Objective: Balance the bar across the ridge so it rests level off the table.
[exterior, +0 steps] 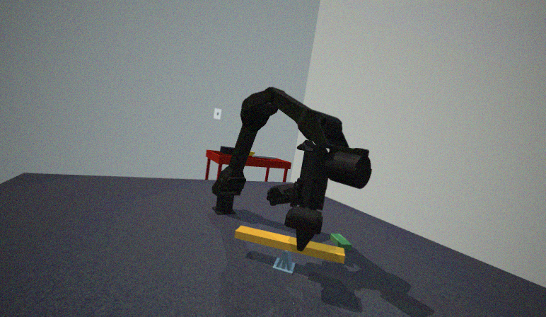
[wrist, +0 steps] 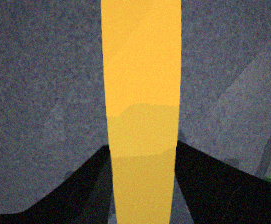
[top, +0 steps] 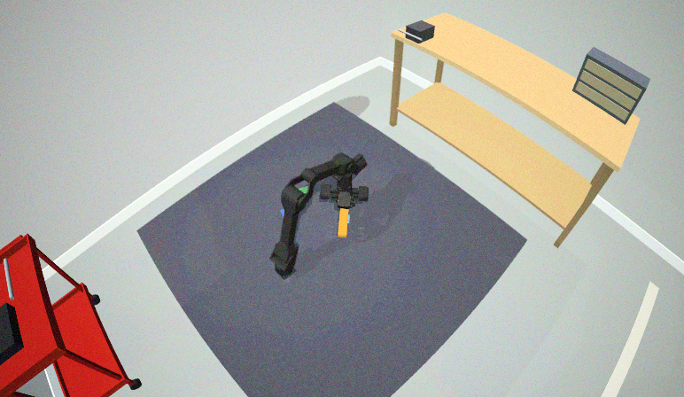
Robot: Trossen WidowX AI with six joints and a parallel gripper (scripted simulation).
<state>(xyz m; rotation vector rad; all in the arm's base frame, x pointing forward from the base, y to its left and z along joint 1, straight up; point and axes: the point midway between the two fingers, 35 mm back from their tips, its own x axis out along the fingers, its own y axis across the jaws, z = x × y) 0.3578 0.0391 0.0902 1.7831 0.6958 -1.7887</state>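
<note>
My gripper tip is now 2 cm past the yellow bar and 2 cm to the left of it. The rest, counted from my gripper tip: blue block (19 cm behind, 16 cm to the left, 5 cm below); green block (6 cm behind, 21 cm to the left, 5 cm below).
</note>
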